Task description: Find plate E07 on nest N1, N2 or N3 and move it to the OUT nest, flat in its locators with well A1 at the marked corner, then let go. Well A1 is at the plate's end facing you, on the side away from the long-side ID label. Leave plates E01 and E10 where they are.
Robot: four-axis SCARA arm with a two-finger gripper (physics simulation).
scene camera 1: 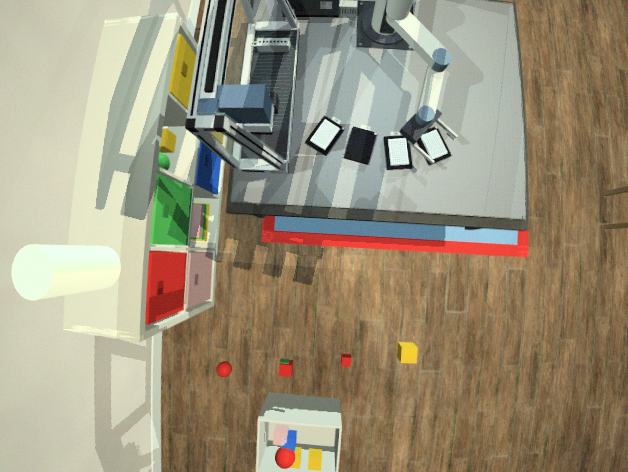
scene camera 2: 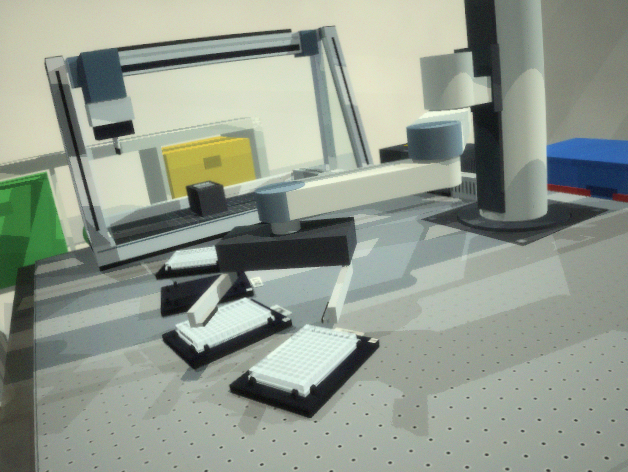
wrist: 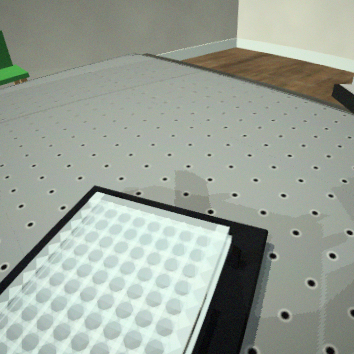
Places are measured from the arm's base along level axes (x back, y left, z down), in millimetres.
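Where they show: gripper, between the fingertips: (scene camera 1: 445, 149) (scene camera 2: 259, 318) (wrist: 154, 73); arm's base, origin of its link: (scene camera 1: 384, 26) (scene camera 2: 513, 220).
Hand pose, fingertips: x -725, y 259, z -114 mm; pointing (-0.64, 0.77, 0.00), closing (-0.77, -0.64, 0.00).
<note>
Each offset is from my fingertips to the top centre of the thing. "spot": to the spot under its first point. Level surfaces: height alone.
The rightmost plate, E07 {dx +57, dy -19, dz +75 mm} (scene camera 1: 434, 145) (scene camera 2: 307, 355) (wrist: 120, 280), lies flat in its black nest (scene camera 2: 317, 405) (wrist: 237, 285); its label is unreadable now. My gripper (scene camera 1: 445, 149) (scene camera 2: 262, 318) is open and empty. In scene camera 1 its two fingers reach out on either side of E07; in scene camera 2 they appear raised above plate level. Another plate {dx +8, dy -191, dz +75 mm} (scene camera 1: 398, 151) (scene camera 2: 230, 322) lies just left of E07, and a third {dx +74, dy -544, dz +75 mm} (scene camera 1: 325, 134) (scene camera 2: 192, 257) is at the far left. Their IDs are not readable. Between them is an empty black nest {dx +32, dy -372, dz +79 mm} (scene camera 1: 360, 145) (scene camera 2: 177, 296), apparently OUT. Well A1 cannot be identified.
A gantry frame {spot: dx -104, dy -778, dz -184 mm} (scene camera 2: 76, 147) with a black block {spot: dx +180, dy -774, dz +7 mm} (scene camera 2: 206, 198) on its deck stands left of the nests. The arm's column (scene camera 2: 522, 116) stands at the table's back. The neighbouring plate's nest sits close to E07's nest. The perforated table {dz +101 mm} (scene camera 1: 477, 187) (scene camera 2: 456, 406) (wrist: 150, 125) carries the nests.
</note>
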